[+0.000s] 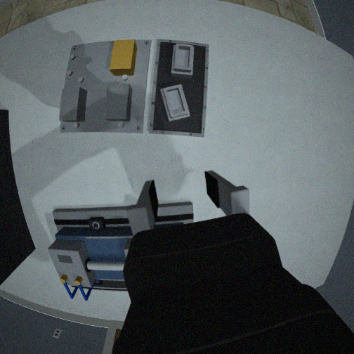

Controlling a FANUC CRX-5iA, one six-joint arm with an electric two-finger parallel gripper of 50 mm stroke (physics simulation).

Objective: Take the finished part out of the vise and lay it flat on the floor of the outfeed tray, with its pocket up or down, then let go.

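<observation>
My gripper [180, 187] is open and empty, above the white table between the outfeed tray and the vise. The outfeed tray [162, 65] has a dark floor and a grey rim, at the upper middle. Two light grey parts are in it, both with the pocket up. One part [175, 102] lies flat and turned askew in the nearer half, apart from the other. The other part [183, 59] lies nearly square to the tray at the far end. The vise [105, 247], blue and grey, is at the lower left; its right portion is hidden behind my finger and the gripper body.
A grey plate [95, 57] with small pins is left of the tray. It bears a yellow block [122, 56] and two grey blocks [118, 102] [71, 105]. Blue hoses [73, 294] with brass fittings are at the vise's lower left. A black shape is at the left edge.
</observation>
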